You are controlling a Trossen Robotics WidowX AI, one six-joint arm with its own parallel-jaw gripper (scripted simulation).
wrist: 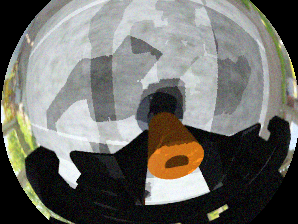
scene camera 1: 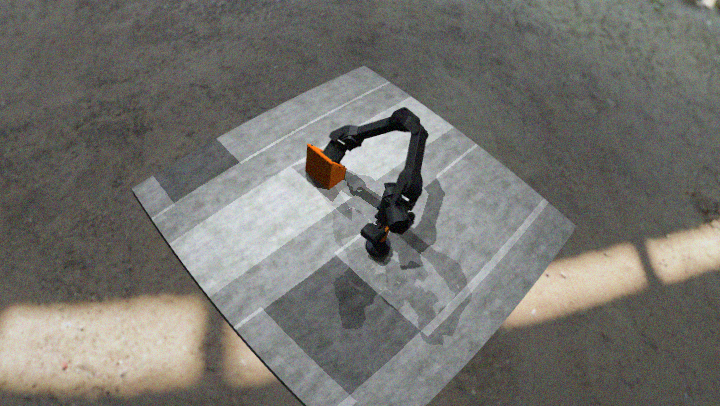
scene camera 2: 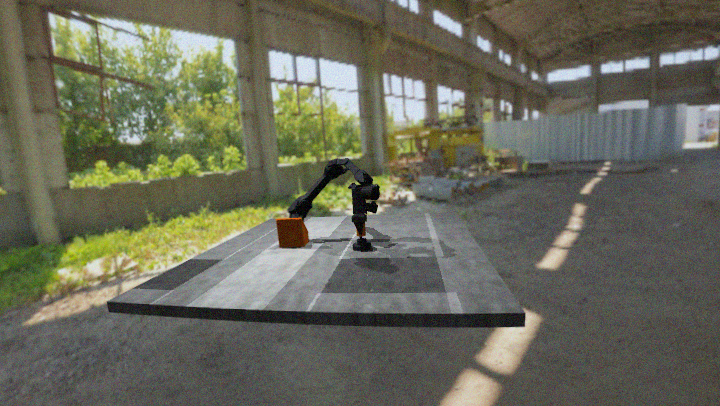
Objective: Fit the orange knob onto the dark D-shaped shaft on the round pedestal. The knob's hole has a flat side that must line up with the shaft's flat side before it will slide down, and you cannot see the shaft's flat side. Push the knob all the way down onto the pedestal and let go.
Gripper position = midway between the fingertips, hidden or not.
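Note:
From the wrist I can see my gripper (wrist: 165, 131), and it's carrying an orange knob (wrist: 172, 152). There's a dark round pedestal (wrist: 159, 102) in that same view too.

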